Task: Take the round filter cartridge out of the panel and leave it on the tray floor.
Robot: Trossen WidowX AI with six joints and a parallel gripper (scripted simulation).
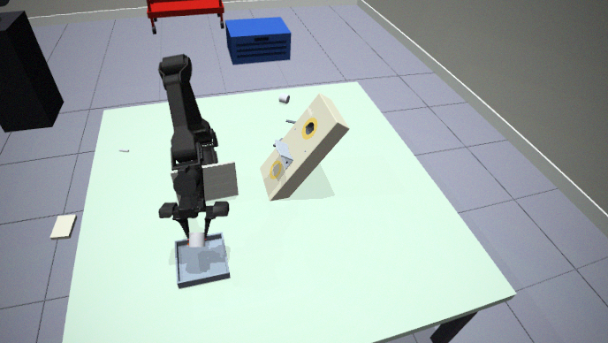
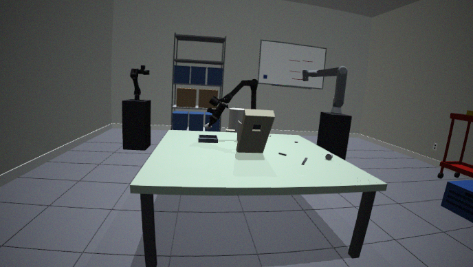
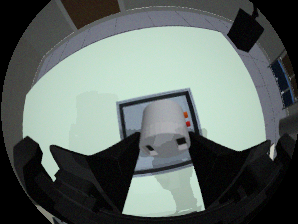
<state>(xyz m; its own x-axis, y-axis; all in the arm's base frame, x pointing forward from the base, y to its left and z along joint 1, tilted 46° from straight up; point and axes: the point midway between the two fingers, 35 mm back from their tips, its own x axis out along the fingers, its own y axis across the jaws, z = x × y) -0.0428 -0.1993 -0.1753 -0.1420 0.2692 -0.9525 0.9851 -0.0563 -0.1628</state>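
The filter cartridge is right at my gripper tip. From my gripper tip the other things lie so: service panel 37 cm ahead, 30 cm to the left, 3 cm above; then tray 11 cm below.
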